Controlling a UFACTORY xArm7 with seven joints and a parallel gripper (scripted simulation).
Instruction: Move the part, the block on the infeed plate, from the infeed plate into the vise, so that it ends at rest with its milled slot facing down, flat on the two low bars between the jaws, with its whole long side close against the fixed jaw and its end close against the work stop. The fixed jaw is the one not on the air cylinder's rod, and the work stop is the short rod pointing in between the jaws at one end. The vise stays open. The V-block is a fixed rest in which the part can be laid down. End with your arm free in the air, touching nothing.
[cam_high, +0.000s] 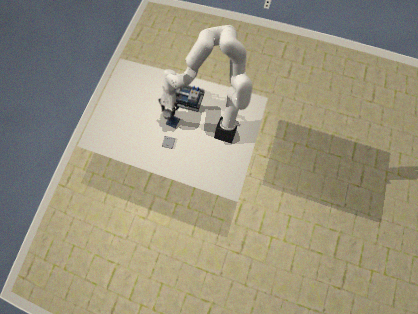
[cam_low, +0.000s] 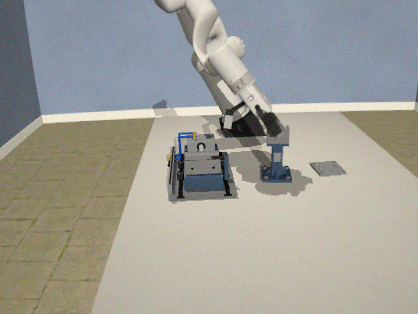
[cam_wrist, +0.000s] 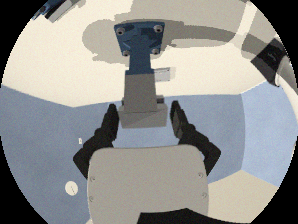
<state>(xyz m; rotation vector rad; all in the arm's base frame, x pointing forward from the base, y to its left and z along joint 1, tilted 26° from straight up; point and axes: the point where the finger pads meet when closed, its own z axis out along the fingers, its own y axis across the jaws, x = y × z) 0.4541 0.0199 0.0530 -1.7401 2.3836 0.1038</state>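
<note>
The part is 10 mm below my hand. Also, from my hand: V-block post (100 mm below, 10 mm to the left, 10 mm ahead); air cylinder (200 mm to the right, 150 mm behind, 80 mm below); infeed plate (190 mm to the left, 160 mm below, 10 mm ahead).
</note>
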